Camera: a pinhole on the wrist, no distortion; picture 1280 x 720 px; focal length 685.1 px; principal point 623.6 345.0 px. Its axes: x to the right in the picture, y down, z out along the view. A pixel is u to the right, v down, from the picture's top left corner.
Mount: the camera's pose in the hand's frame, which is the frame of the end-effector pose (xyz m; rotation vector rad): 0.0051 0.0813 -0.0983 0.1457 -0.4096 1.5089
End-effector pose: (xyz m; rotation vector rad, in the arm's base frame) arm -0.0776 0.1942 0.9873 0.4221 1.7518 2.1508
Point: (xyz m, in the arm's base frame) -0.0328 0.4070 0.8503
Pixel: 331 131
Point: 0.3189 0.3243 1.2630
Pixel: outside the picture
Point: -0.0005 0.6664 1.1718
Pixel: 905 46
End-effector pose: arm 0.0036 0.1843 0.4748 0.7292 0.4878 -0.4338
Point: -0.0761 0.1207 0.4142
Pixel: outside the picture
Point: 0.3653 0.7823 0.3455
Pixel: behind the camera
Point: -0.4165 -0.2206 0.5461
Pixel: 117 612
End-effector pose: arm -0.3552 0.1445 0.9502 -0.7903 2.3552 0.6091
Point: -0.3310 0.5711 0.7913
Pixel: 1200 385
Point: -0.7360 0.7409 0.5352
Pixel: outside the picture
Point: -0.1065 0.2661 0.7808
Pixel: 547 395
